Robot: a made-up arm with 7 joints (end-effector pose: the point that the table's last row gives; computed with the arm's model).
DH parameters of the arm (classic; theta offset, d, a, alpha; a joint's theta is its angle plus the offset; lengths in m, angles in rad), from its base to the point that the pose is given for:
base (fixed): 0 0 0 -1.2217
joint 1: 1.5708 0 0 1.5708
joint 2: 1.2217 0 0 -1.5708
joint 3: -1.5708 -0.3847 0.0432 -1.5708
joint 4: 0 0 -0.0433 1.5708
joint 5: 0 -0.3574 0 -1.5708
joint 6: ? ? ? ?
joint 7: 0 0 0 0
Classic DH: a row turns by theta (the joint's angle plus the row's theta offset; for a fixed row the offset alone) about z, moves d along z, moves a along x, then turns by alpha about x.
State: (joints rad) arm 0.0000 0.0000 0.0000 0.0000 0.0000 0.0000 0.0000
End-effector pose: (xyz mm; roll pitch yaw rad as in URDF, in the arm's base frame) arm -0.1 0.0 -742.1 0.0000 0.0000 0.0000
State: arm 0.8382 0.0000 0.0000 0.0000 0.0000 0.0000 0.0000
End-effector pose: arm -518.5 -79.0 -525.0 0.1493 0.7734 0.3633
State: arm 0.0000 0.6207 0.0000 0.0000 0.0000 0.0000 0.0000
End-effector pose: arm -0.1 431.6 -603.7 0.6207 0.0000 0.0000
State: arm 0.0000 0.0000 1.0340 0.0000 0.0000 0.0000 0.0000
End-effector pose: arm -0.1 -0.1 -742.1 0.0000 0.0000 1.0340
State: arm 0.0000 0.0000 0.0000 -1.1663 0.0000 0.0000 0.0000
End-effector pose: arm 354.7 0.0 -565.2 0.0000 -1.1663 0.0000
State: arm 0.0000 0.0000 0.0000 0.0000 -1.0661 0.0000 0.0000
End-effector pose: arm -0.1 0.0 -742.1 0.0000 0.0000 -1.0661
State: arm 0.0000 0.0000 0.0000 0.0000 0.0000 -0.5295 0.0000
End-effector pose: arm -0.1 0.0 -742.1 0.0000 -0.5295 0.0000
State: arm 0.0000 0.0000 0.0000 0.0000 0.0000 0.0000 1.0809
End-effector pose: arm -0.1 0.0 -742.1 0.0000 0.0000 1.0809
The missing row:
joint 6: 0 0 0 1.5708
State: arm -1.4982 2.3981 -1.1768 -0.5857 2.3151 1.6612 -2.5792
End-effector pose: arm -151.2 640.4 328.7 1.0157 0.0344 -1.4294
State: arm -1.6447 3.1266 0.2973 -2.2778 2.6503 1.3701 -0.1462
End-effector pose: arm -232.7 -132.8 283.3 1.4667 -0.4954 -1.2213
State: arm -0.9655 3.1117 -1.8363 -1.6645 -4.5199 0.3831 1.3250
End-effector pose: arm -243.1 463.1 210.7 -0.9359 -0.6742 2.6855
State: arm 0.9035 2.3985 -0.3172 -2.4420 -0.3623 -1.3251 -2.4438
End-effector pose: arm 163.9 240.0 -169.7 1.4856 1.0663 2.1843
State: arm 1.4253 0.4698 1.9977 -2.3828 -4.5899 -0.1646 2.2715
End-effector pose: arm -136.9 250.7 212.7 -2.3159 0.1420 1.8012
